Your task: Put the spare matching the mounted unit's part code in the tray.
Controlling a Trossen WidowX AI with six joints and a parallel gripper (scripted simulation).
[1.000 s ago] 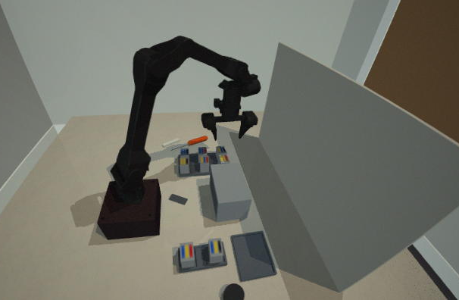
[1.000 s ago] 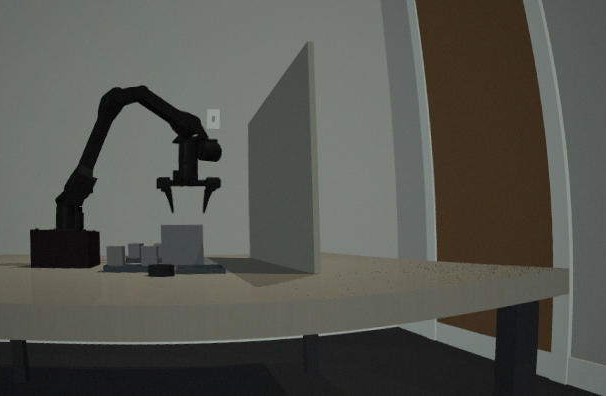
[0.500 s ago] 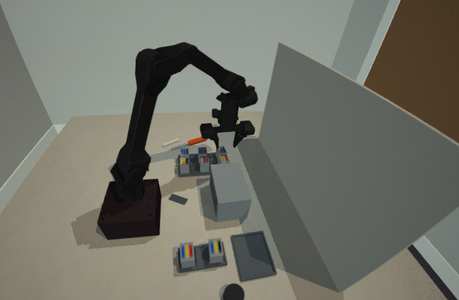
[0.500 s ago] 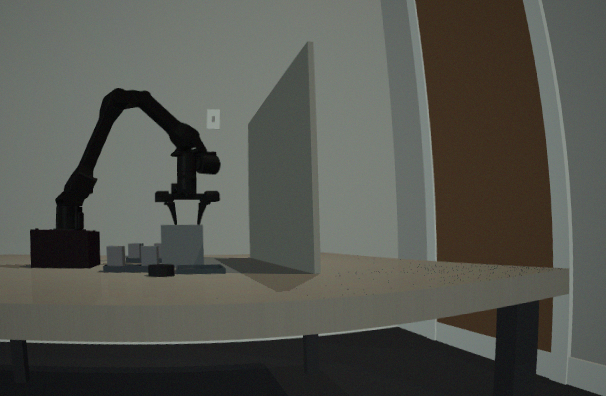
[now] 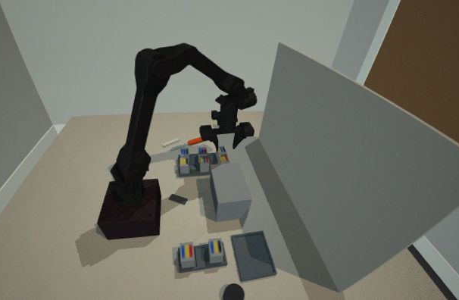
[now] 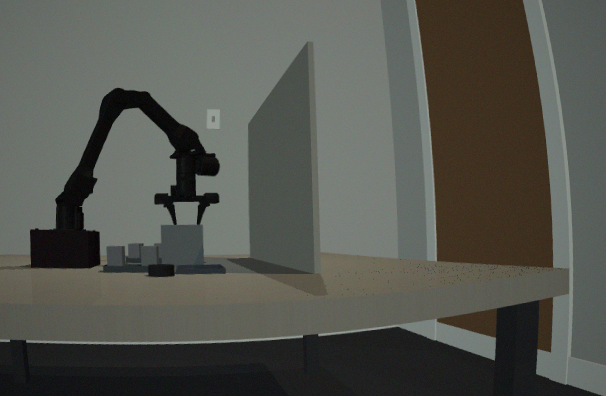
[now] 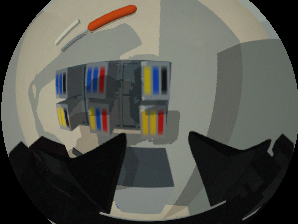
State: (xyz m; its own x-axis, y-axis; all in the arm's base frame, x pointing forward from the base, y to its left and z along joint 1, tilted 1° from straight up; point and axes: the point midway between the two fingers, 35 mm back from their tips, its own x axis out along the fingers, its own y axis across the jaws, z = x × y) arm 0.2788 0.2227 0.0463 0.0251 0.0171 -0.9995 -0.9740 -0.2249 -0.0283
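The grey spare is 5 cm below my gripper tip. The rest, counted from my gripper tip: dark tray: 36 cm to the right, 9 cm below, 7 cm ahead; then grey panel: 24 cm ahead, 13 cm above, 12 cm to the right; then mounted unit: 15 cm to the right, 4 cm below, 1 cm ahead.
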